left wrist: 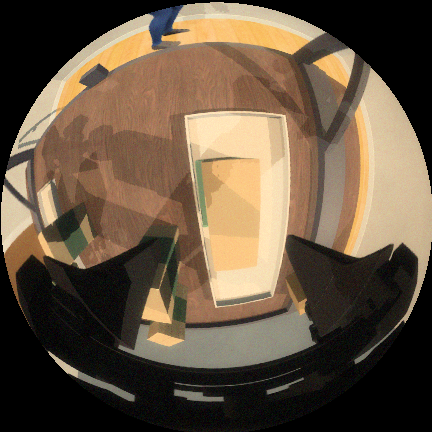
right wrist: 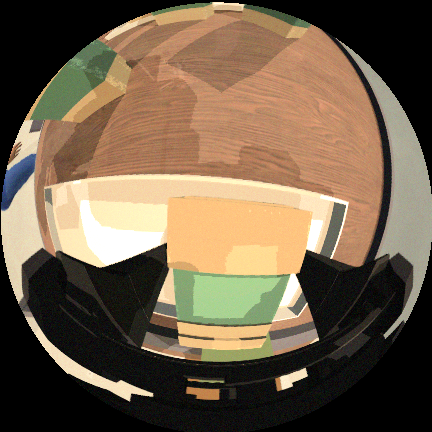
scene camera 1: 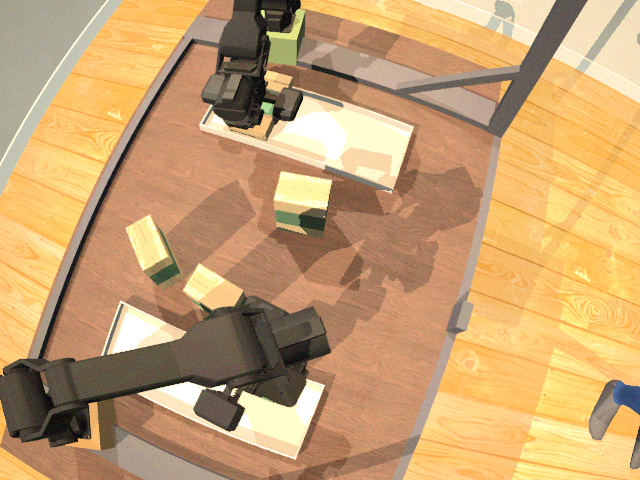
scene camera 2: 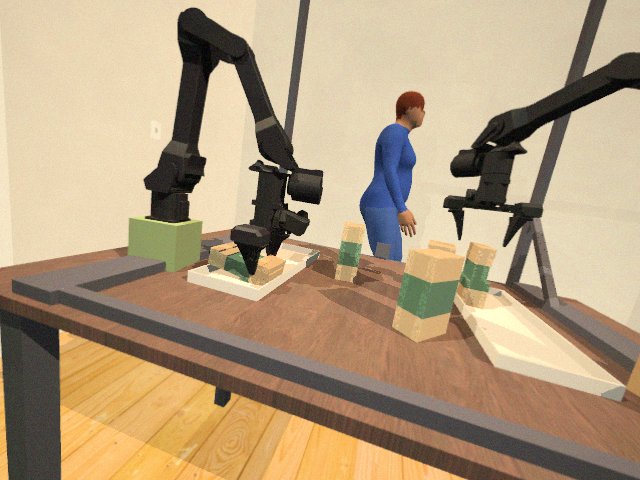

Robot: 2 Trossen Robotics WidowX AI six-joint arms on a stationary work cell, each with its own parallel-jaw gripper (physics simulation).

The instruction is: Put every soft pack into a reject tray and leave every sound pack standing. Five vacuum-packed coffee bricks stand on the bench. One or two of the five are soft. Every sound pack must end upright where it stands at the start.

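Places are measured from the left arm's base along level axes (x ahead, y left, z up), in metres.
Pixels of known places: left gripper, fingertip midpoint: (left wrist: 224, 243) (scene camera 2: 481, 243); right gripper, fingertip midpoint: (right wrist: 234, 251) (scene camera 2: 261, 268); left arm's base at its link origin: (scene camera 1: 75, 420); right arm's base at its link origin: (left wrist: 53, 286) (scene camera 1: 278, 22) (scene camera 2: 168, 219).
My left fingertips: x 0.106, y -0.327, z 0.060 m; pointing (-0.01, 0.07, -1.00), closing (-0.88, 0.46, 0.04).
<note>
For each thing: its top centre in the pictures, then the offset to it from my left fingertips.
- fourth brick at its top centre: (left wrist: 232, 223) (scene camera 2: 482, 245) 0.010 m back, 0.008 m right, 0.005 m down
- lower tray at its top centre: (scene camera 1: 200, 381) (left wrist: 246, 237) (scene camera 2: 501, 312) 0.013 m back, 0.091 m left, 0.126 m down
- fifth brick at its top centre: (right wrist: 231, 318) (scene camera 1: 260, 95) (scene camera 2: 249, 250) 0.522 m ahead, 0.024 m right, 0.089 m down
- upper tray at its top centre: (right wrist: 122, 259) (scene camera 1: 305, 121) (scene camera 2: 270, 258) 0.477 m ahead, 0.112 m right, 0.126 m down
Three coffee bricks stand upright on the bench: one (scene camera 1: 302, 191) (scene camera 2: 349, 254) near the middle, one (scene camera 1: 147, 245) (scene camera 2: 429, 294) at the left in scene camera 1, and one (scene camera 1: 211, 284) (scene camera 2: 442, 246) beside it, mostly hidden in scene camera 2. A fourth brick (scene camera 2: 475, 273) (left wrist: 232, 215) appears upright in the lower tray (scene camera 1: 121, 330) (scene camera 2: 522, 330) (left wrist: 240, 132). My left gripper (scene camera 2: 483, 241) (left wrist: 224, 243) is open above it. A fifth brick (scene camera 2: 235, 264) (right wrist: 237, 230) lies flat in the upper tray (scene camera 1: 372, 136) (scene camera 2: 222, 287) (right wrist: 150, 180). My right gripper (scene camera 2: 263, 258) (right wrist: 234, 251) is open, its fingers around this brick.
A green pedestal (scene camera 1: 283, 47) (scene camera 2: 164, 242) carries the right arm behind the upper tray. Grey frame bars edge the bench, with an upright post (scene camera 1: 535, 69) at the upper right in scene camera 1. A person in blue (scene camera 2: 390, 155) stands beyond the bench.
</note>
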